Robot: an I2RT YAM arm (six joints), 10 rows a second.
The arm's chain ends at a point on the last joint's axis. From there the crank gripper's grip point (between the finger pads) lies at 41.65 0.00 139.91 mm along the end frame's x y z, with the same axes.
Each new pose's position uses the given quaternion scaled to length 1; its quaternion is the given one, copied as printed.
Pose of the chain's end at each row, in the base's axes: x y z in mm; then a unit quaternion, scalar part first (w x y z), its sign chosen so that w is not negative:
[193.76 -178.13 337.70 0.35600 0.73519 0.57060 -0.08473]
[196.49 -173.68 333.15 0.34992 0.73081 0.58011 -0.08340]
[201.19 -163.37 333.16 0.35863 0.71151 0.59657 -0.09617]
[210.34 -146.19 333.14 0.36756 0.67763 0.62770 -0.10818]
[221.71 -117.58 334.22 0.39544 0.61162 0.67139 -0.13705]
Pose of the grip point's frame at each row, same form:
[247.10 -232.46 213.15 0.35600 0.73519 0.57060 -0.08473]
[249.27 -225.89 207.46 0.34992 0.73081 0.58011 -0.08340]
[253.14 -218.34 208.31 0.35863 0.71151 0.59657 -0.09617]
[262.24 -202.77 208.98 0.36756 0.67763 0.62770 -0.10818]
[275.08 -181.31 214.22 0.39544 0.61162 0.67139 -0.13705]

